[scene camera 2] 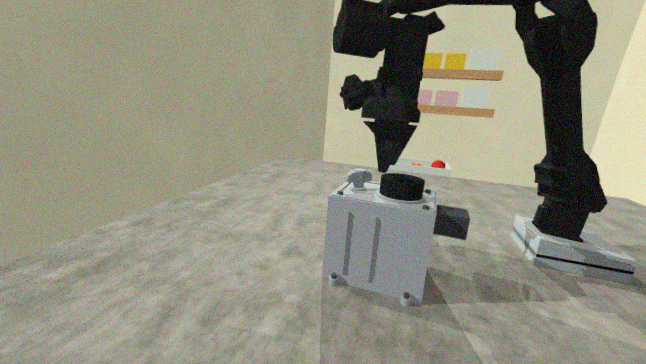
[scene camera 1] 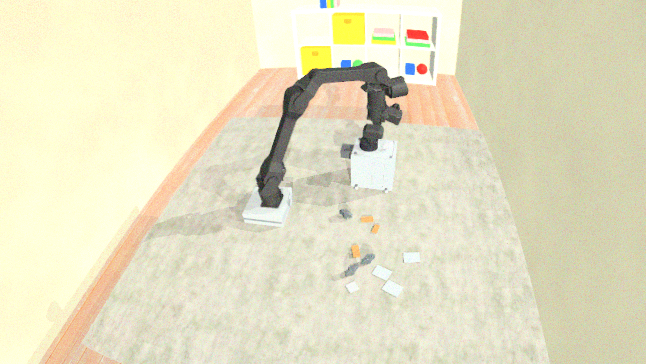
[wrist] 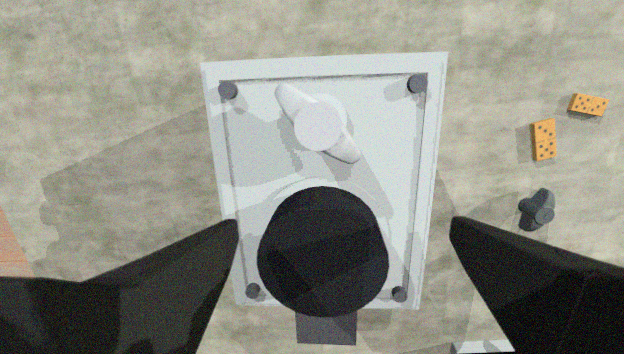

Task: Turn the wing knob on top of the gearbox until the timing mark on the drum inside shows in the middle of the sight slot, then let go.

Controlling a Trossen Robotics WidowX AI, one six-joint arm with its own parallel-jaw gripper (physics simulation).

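Frame: origin at the arm's base, x ahead, y left, z up, level; millimetres.
Seen in the pictures: gripper, between the fingertips: (scene camera 2: pixel 387 168) (scene camera 1: pixel 376 140) (wrist: pixel 343 228); arm's base, origin of its link: (scene camera 2: pixel 555 231) (scene camera 1: pixel 272 200).
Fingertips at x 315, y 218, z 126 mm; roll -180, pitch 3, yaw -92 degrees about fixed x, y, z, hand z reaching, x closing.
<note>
Pixels of each thing's top centre, then the offset from my fingertips to it. "*": a spot on its surface instead. Level surfaces: height alone.
- pale gearbox, centre of its top: (wrist: pixel 321 276) (scene camera 2: pixel 403 173) (scene camera 1: pixel 368 138) 3 mm down, 26 mm back, 11 mm left
- black round cap, a spot on its surface: (wrist: pixel 323 250) (scene camera 1: pixel 371 140) * 10 mm down, 17 mm back, 9 mm left
- dark sight housing, a spot on its surface: (wrist: pixel 326 330) (scene camera 2: pixel 458 212) (scene camera 1: pixel 345 147) * 48 mm down, 110 mm back, 12 mm left
- dark grey part, centre of its top: (wrist: pixel 545 215) (scene camera 1: pixel 345 211) 146 mm down, 71 mm back, 203 mm right
- mat, height of its surface: 174 mm down
The pale gearbox (scene camera 1: pixel 375 172) (scene camera 2: pixel 400 250) (wrist: pixel 380 115) stands upright. Its light wing knob (scene camera 2: pixel 359 177) (wrist: pixel 318 125) has wings running from upper left to lower right in the wrist view. A black round cap (scene camera 1: pixel 369 144) (scene camera 2: pixel 402 187) (wrist: pixel 323 250) sits beside the knob. My gripper (scene camera 2: pixel 384 169) (wrist: pixel 343 228) points down above the gearbox, open and empty. In the wrist view its fingers are wide apart, either side of the cap, and the knob lies above the line between the tips. The dark sight housing (scene camera 1: pixel 346 151) (scene camera 2: pixel 452 222) (wrist: pixel 326 330) juts from the side; its slot opening and the timing mark are hidden.
Orange dominoes (scene camera 1: pixel 367 219) (wrist: pixel 544 139), a dark grey part (scene camera 1: pixel 345 214) (wrist: pixel 537 210) and pale tiles (scene camera 1: pixel 392 288) lie on the mat (scene camera 1: pixel 450 310). A white shelf unit (scene camera 1: pixel 366 46) stands at the back. The arm's white base (scene camera 1: pixel 265 214) (scene camera 2: pixel 580 257) stands apart from the gearbox.
</note>
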